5 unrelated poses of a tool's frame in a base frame.
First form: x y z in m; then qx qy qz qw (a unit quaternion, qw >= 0).
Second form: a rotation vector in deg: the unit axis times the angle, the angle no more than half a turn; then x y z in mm. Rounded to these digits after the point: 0 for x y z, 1 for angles.
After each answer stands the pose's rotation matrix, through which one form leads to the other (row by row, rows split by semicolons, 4 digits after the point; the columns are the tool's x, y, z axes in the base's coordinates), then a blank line. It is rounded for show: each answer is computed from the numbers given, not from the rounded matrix.
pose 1, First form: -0.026 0.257 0.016 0.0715 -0.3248 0.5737 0.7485
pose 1, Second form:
9.0 -40.7 71.9 -26 257 16
0.1307 -0.9053 -0.4042; 0.8124 0.3315 -0.4797; 0.5683 -0.2656 0.7788

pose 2, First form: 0.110 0.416 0.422 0.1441 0.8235 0.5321 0.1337
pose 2, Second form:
23.9 136.8 88.4 110 416 422
-0.9227 0.0951 0.3736; 0.3796 0.3922 0.8379; -0.0669 0.9150 -0.3979

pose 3, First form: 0.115 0.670 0.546 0.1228 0.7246 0.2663 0.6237
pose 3, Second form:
16.2 95.3 35.0 115 670 546
-0.1919 -0.1542 0.9692; 0.5101 0.8280 0.2327; -0.8384 0.5391 -0.0802

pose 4, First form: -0.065 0.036 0.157 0.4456 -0.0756 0.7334 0.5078
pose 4, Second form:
61.5 -10.4 101.3 -65 36 157
-0.0872 -0.8122 0.5768; 0.6775 -0.4729 -0.5634; 0.7304 0.3417 0.5915

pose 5, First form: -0.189 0.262 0.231 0.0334 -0.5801 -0.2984 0.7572
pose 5, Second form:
4.2 -72.4 -37.3 -189 262 231
0.1489 0.4131 -0.8984; -0.4906 0.8197 0.2956; 0.8585 0.3968 0.3248

